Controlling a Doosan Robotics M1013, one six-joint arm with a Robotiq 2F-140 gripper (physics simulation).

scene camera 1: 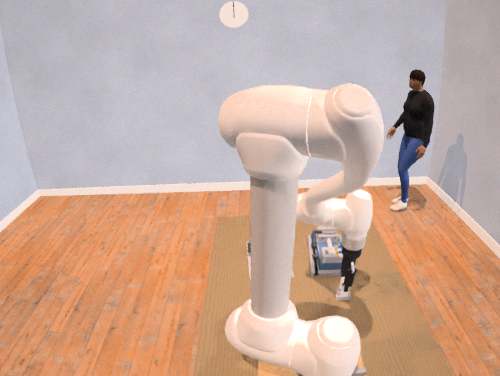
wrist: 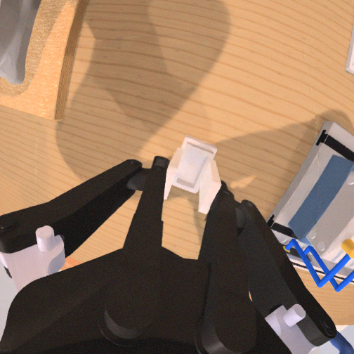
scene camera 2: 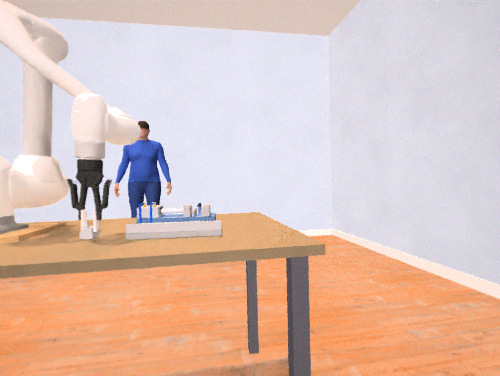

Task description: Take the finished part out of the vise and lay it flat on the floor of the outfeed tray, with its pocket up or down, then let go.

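Places are measured from the arm's base along level axes (x back, y right, z up), in metres.
Where they show: gripper, fingertip midpoint: (scene camera 1: 342, 293) (scene camera 2: 90, 230).
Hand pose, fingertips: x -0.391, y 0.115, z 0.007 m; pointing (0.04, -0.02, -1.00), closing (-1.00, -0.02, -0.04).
Things, the pixels of their top centre, and the offset from my fingertips.
- part at its top centre: (scene camera 2: 89, 226) (scene camera 1: 343, 290) dz +0.015, dx +0.000, dy +0.001 m
- vise at its top centre: (scene camera 2: 178, 204) (scene camera 1: 330, 238) dz +0.076, dx -0.287, dy -0.020 m
My gripper (scene camera 1: 344, 286) (scene camera 2: 90, 223) (wrist: 192, 164) points down and is shut on the finished part. The part (scene camera 1: 343, 296) (scene camera 2: 86, 233) (wrist: 194, 164) is a small white block between the white finger pads. Its shallow rectangular pocket faces the wrist camera. It is low over the table top; the exact gap cannot be told. The vise (scene camera 1: 327, 255) (scene camera 2: 172, 229) (wrist: 320, 200), with blue and grey parts on a pale base, stands apart from the gripper, to its right in the wrist view. The outfeed tray cannot be clearly made out; the arm's column hides part of the table in scene camera 1.
Blue coiled hoses (wrist: 320, 277) with orange ends are at the vise's near corner. A wooden board (wrist: 52, 75) under the grey robot base (wrist: 12, 40) is at the upper left. A pale object's edge (wrist: 351, 57) shows at the right. People (scene camera 1: 417, 117) (scene camera 2: 145, 162) stand beyond the table.
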